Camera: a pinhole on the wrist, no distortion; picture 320 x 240 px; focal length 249.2 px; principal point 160.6 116.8 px. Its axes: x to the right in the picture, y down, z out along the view. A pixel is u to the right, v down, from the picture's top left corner.
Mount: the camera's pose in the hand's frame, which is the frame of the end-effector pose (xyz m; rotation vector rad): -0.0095 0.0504 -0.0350 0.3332 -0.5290 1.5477
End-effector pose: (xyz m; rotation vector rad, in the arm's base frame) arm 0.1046 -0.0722 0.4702 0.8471 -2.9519 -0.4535
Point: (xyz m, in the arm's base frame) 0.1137 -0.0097 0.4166
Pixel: 253.9 155.5
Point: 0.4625 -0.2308 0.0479
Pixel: 66.0 178.2
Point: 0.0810 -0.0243 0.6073
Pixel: behind the camera
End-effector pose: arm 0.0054 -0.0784 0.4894 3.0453 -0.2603 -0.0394
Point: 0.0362 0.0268 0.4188
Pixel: 20.4 60.9
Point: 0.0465 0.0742 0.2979
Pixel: 90.3 68.9
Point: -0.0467 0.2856 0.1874
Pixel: 60.5 144.2
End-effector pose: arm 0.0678 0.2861 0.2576 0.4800 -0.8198 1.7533
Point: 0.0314 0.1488 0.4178
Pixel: 263.3 40.0
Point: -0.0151 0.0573 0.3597
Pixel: outside the picture
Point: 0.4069 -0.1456 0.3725
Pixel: 135.6 232.8
